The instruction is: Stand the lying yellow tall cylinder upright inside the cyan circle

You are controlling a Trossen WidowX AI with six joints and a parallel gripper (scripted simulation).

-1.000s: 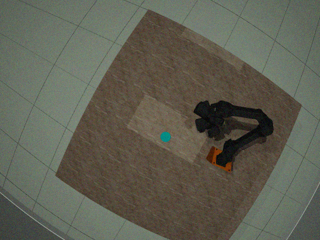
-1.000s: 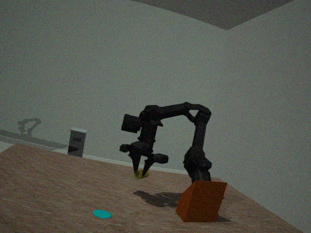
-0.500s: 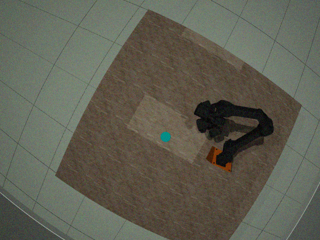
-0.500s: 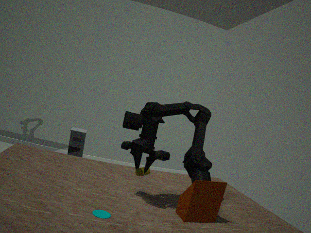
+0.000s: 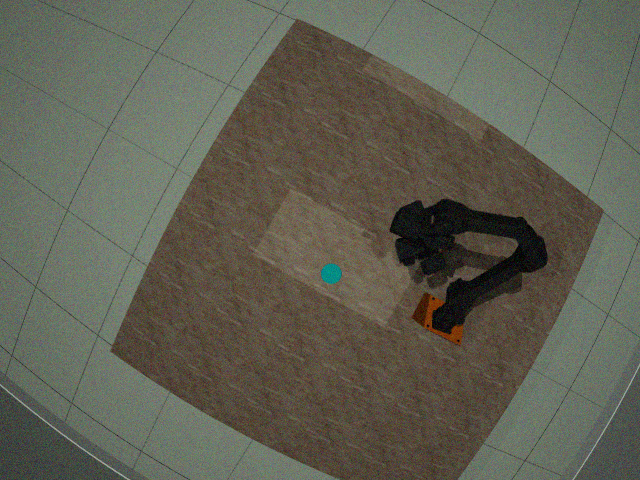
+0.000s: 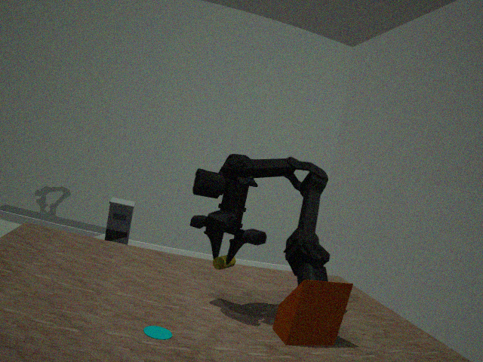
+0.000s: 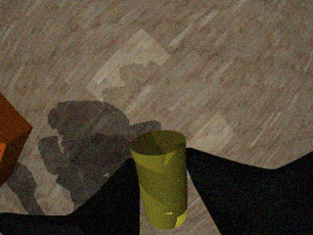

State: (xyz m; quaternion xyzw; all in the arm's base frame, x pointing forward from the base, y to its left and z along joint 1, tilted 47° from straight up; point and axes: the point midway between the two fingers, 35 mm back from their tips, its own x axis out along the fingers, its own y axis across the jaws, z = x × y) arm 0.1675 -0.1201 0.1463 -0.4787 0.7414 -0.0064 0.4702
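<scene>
Now: gripper tip 17 cm short of the cyan circle, 18 cm to the right of it and 12 cm above it. Also, from my gripper tip: yellow cylinder 1 cm behind, 1 cm to the right.
</scene>
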